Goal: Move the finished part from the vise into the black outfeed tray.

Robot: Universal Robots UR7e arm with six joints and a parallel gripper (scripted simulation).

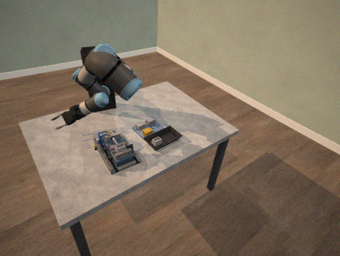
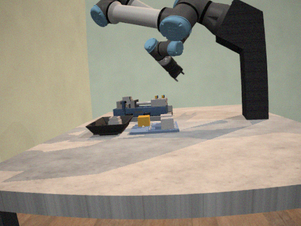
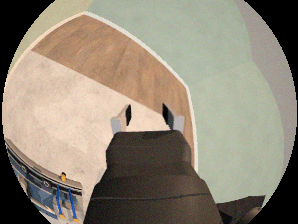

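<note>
My gripper is now 29 cm short of the vise, 17 cm above it and 15 cm to the right of it. The rest, counted from my hand: blue plate: 46 cm to the left, 33 cm ahead, 21 cm below; then yellow block: 40 cm to the left, 36 cm ahead, 19 cm below.
</note>
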